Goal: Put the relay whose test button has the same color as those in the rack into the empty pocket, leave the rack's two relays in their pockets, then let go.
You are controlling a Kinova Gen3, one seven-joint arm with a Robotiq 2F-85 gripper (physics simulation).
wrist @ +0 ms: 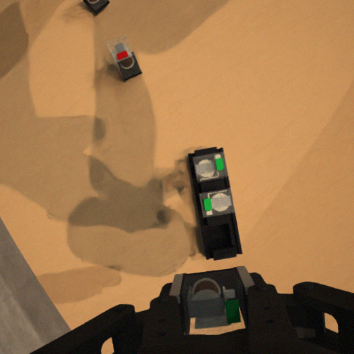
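Note:
The black rack [201,236] lies right of the middle, its long side running almost up and down the view. A relay with a green test button [206,168] sits in its far pocket, and another green-button relay [220,202] sits in its middle pocket. The near pocket [218,237] is empty. My gripper [211,285] is shut on a clear-cased relay with a green test button [232,311], at the bottom of the view, just below the rack's near end. The relay's lower part is hidden between the fingers.
A relay with a red test button [122,55] lies at the upper left. Part of another dark relay [96,5] shows at the top edge. The tan table [280,90] carries broad arm shadows on the left. A grey surface [22,295] borders the table at the lower left.

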